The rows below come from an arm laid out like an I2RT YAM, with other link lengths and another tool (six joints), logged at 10 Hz.
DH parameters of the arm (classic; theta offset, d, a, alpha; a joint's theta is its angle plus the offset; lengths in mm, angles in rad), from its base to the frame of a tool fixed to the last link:
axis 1: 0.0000 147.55 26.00 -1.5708
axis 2: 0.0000 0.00 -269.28 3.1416
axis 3: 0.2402 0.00 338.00 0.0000
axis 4: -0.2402 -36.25 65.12 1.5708
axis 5: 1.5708 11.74 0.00 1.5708
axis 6: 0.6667 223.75 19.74 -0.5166
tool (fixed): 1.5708 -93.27 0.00 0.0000
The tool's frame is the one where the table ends.
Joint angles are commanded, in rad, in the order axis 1, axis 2, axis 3, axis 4, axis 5, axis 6. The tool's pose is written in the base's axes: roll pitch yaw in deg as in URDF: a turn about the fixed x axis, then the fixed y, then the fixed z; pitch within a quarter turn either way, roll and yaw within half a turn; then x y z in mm. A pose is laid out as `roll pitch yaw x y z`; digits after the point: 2 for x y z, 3 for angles.
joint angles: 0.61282 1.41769 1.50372 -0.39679 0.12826 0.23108
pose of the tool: 128.458 23.131 161.793 423.28 261.03 462.18
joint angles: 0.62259 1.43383 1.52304 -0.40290 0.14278 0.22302
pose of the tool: 129.107 23.550 161.958 424.21 265.39 463.94
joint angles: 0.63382 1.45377 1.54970 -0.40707 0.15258 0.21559
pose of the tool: 129.403 24.062 162.316 425.32 271.66 467.79
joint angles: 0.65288 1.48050 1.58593 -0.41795 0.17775 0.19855
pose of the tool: 130.488 25.026 162.782 425.61 280.05 472.61
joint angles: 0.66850 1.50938 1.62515 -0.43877 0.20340 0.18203
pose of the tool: 132.049 25.675 163.240 426.59 286.97 475.85
